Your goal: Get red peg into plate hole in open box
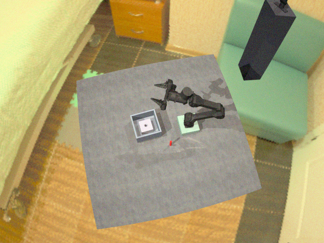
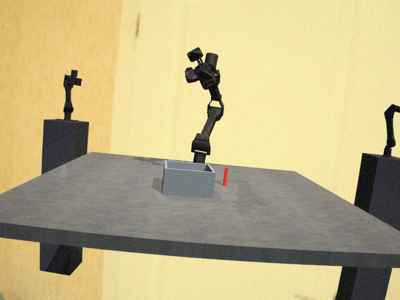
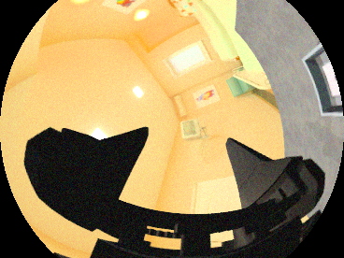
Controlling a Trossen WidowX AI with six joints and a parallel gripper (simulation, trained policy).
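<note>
Now: gripper tip 100 mm past the red peg, 170 mm to the right of it and 480 mm above it. Round my gripper tip: grey box 60 mm ahead, 20 mm to the left, 490 mm below; pale plate 60 mm ahead, 20 mm to the left, 470 mm below.
</note>
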